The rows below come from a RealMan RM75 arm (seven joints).
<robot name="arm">
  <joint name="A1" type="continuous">
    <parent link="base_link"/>
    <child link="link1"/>
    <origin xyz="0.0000 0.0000 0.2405" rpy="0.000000 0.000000 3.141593"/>
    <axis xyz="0 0 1"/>
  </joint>
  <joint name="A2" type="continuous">
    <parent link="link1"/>
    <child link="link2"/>
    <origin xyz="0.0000 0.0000 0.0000" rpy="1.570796 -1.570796 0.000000"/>
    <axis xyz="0 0 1"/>
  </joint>
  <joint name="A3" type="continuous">
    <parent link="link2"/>
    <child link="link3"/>
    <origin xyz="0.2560 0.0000 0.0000" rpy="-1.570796 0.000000 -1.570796"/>
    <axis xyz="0 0 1"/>
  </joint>
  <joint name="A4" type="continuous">
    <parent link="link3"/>
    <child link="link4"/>
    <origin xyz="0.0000 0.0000 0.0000" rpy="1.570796 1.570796 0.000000"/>
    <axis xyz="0 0 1"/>
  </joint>
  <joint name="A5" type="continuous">
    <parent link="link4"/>
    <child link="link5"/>
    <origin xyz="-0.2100 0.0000 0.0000" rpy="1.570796 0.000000 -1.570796"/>
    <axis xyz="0 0 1"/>
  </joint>
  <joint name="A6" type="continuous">
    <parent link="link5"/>
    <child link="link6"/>
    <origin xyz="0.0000 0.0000 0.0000" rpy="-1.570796 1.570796 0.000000"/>
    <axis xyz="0 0 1"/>
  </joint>
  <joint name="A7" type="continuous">
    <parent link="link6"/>
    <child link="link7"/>
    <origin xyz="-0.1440 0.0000 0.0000" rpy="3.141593 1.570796 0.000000"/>
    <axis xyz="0 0 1"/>
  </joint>
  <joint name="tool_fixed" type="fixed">
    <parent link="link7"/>
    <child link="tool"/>
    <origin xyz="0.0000 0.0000 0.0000" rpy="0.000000 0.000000 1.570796"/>
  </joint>
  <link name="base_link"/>
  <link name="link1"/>
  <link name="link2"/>
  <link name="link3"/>
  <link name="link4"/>
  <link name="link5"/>
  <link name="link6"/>
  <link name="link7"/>
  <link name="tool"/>
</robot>
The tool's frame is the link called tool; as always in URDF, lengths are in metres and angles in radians. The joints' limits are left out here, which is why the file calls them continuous.
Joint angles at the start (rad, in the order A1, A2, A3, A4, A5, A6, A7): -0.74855, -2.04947, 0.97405, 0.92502, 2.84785, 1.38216, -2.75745
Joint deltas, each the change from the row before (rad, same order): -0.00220, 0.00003, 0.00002, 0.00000, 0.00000, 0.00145, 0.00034; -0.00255, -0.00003, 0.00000, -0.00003, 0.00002, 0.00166, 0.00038; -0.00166, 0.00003, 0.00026, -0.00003, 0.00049, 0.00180, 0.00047; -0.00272, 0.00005, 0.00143, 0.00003, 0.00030, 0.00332, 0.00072; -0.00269, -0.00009, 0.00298, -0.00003, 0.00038, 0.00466, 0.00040; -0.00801, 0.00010, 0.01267, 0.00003, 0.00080, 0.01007, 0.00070; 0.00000, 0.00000, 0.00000, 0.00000, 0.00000, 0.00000, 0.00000; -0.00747, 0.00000, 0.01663, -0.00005, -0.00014, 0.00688, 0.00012; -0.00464, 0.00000, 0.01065, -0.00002, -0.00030, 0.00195, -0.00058; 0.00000, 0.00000, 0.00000, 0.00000, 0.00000, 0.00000, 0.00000; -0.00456, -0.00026, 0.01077, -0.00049, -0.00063, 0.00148, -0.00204; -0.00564, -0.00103, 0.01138, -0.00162, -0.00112, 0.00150, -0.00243; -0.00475, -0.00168, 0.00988, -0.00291, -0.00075, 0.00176, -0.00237
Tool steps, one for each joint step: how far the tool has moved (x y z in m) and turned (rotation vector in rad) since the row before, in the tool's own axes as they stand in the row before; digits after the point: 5 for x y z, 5 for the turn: 0.00064, 0.00062, -0.00033, -0.00066, -0.00007, 0.00214; 0.00073, 0.00074, -0.00036, -0.00081, -0.00012, 0.00246; 0.00035, 0.00046, -0.00023, -0.00023, -0.00101, 0.00212; 0.00057, 0.00095, -0.00035, -0.00061, -0.00213, 0.00422; 0.00034, 0.00122, -0.00023, -0.00065, -0.00412, 0.00523; 0.00156, 0.00368, -0.00065, 0.00102, -0.00986, 0.01821; 0.00000, 0.00000, 0.00000, 0.00000, 0.00000, 0.00000; 0.00179, 0.00388, -0.00037, 0.00288, -0.00854, 0.02034; 0.00145, 0.00231, -0.00024, 0.00269, -0.00319, 0.01219; 0.00000, 0.00000, 0.00000, 0.00000, 0.00000, 0.00000; 0.00139, 0.00242, -0.00007, 0.00228, -0.00323, 0.01063; 0.00153, 0.00310, 0.00019, 0.00107, -0.00395, 0.01140; 0.00086, 0.00297, 0.00067, -0.00014, -0.00563, 0.00930
